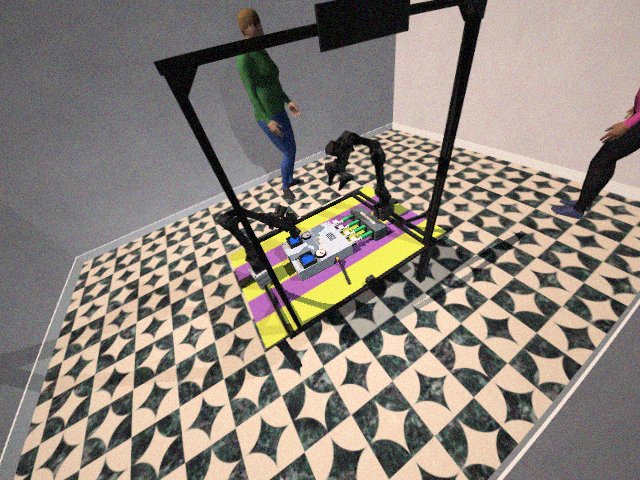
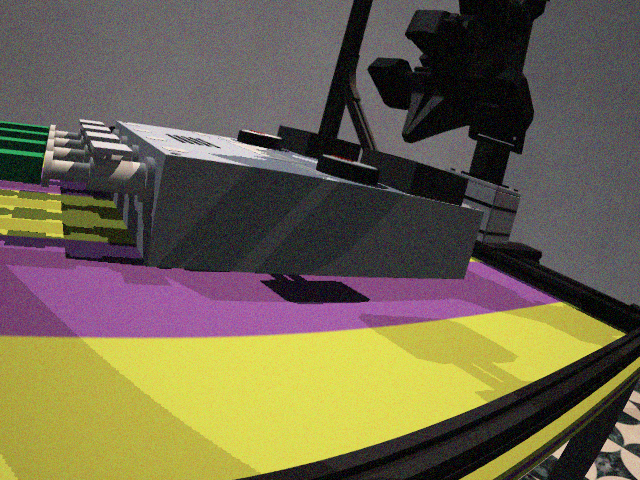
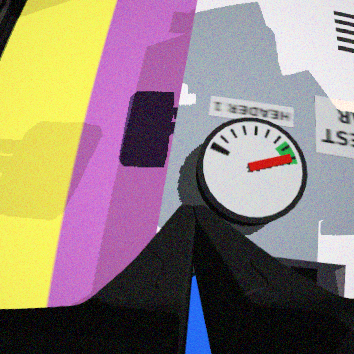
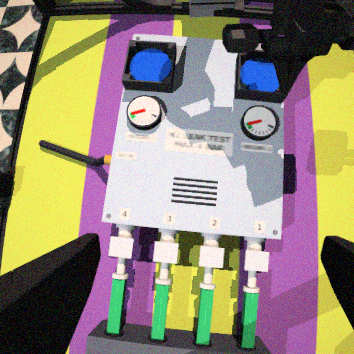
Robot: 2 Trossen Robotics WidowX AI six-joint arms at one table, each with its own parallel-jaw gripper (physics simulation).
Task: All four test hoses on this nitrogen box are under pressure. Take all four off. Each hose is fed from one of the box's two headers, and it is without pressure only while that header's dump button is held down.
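Places are measured from the left arm's base along level axes (x right, y ahead, z up), in centimetres.
Where they show: left gripper, between the fingertips: [image 2: 406, 139] [image 3: 190, 216] [image 4: 283, 93]; right gripper, between the fingertips: [image 1: 333, 187] [image 4: 212, 246]; left arm's base, origin of its link: [image 1: 258, 268] [image 2: 485, 181]; right arm's base, origin of its link: [image 1: 383, 205].
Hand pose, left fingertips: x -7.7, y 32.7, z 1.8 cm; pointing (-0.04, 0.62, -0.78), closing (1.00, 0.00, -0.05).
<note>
Things, the pixels of their top centre, and the offset from my left fingertips. "spot": a spot on its surface instead.
- header 1 gauge, a spot on its surface: [image 3: 235, 187] spot: dx +2.4, dy +1.9, dz -3.5 cm
- pipe, a spot on its surface: [image 4: 70, 152] [image 1: 344, 272] spot: dx +37.6, dy +4.0, dz -11.6 cm
The grey-white nitrogen box [image 1: 336, 246] [image 2: 310, 227] [image 4: 150, 167] has four green hoses, numbered 4 [image 4: 116, 305], 3 [image 4: 160, 310], 2 [image 4: 204, 315] and 1 [image 4: 250, 320], all joined by white connectors. The header 1 gauge [image 3: 235, 187] [image 4: 259, 130] and the other gauge [image 4: 142, 120] have needles at green. My left gripper [image 2: 408, 138] [image 3: 190, 216] is shut and empty, above the header 1 side; the blue button [image 3: 197, 325] [image 4: 257, 75] there is partly hidden by it. The other blue button [image 4: 151, 65] is uncovered. My right gripper [image 1: 334, 184] [image 4: 212, 246] is open and empty, high above the hose end.
A dark grey block [image 1: 379, 230] [image 4: 175, 345] holds the far hose ends. A black bent lever or pipe [image 1: 343, 271] [image 4: 70, 152] sticks out from the box's side. Black frame posts [image 1: 448, 129] stand around the striped table. Two people stand beyond it.
</note>
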